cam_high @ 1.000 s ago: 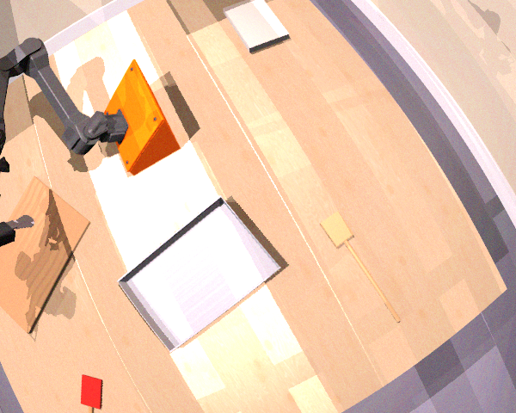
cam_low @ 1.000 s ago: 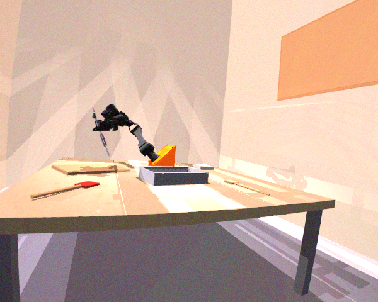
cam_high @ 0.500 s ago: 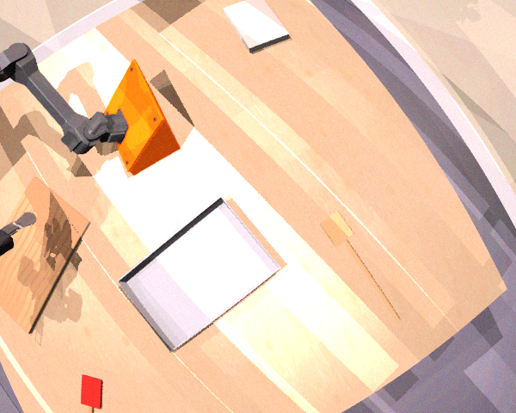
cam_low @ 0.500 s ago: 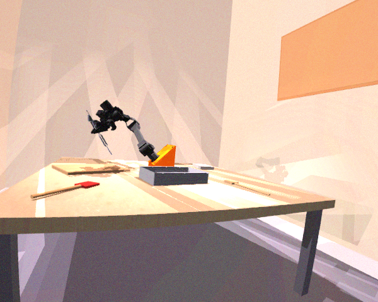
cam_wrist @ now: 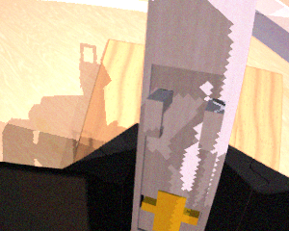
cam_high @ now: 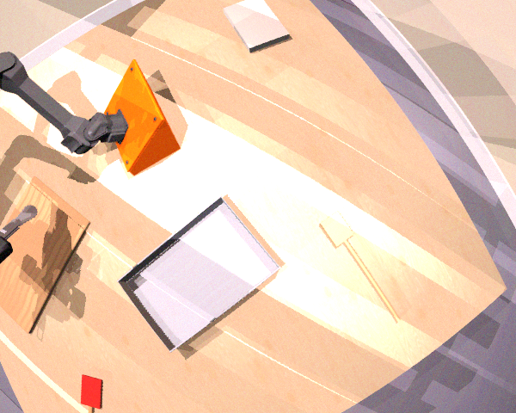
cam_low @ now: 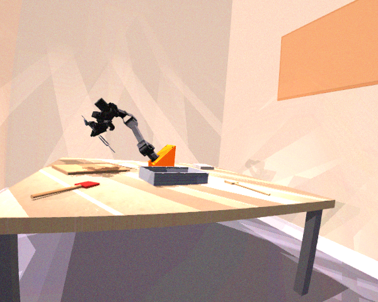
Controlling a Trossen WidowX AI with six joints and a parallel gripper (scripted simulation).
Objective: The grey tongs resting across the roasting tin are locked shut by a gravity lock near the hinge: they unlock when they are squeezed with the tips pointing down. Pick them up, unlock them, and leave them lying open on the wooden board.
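Right now the yellow lock piece is 2 cm to the left of my gripper tip, 2 cm behind it and 2 cm above it. Also, from my gripper tip: grey roasting tin: 40 cm to the left, 25 cm ahead, 16 cm below; wooden board: 18 cm below, 4 cm behind, 1 cm to the left; red-headed spatula: 41 cm ahead, 18 cm below, 6 cm to the right.
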